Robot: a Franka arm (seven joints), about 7 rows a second.
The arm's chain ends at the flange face. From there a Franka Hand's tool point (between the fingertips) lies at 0.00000 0.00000 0.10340 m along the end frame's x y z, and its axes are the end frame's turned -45 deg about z.
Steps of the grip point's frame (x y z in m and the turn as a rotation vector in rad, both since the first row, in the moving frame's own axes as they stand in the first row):
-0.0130 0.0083 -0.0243 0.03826 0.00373 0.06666
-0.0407 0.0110 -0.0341 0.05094 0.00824 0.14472
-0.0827 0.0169 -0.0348 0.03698 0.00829 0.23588
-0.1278 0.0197 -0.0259 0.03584 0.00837 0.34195
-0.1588 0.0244 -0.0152 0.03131 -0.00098 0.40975
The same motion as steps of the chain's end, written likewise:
-0.0009 0.0182 -0.0242 0.02969 -0.02442 0.06666
-0.0182 0.0411 -0.0340 0.04185 -0.03019 0.14472
-0.0448 0.0740 -0.0347 0.03201 -0.02029 0.23588
-0.0750 0.1078 -0.0258 0.03126 -0.01942 0.34195
-0.0932 0.1322 -0.0151 0.02145 -0.02283 0.40975

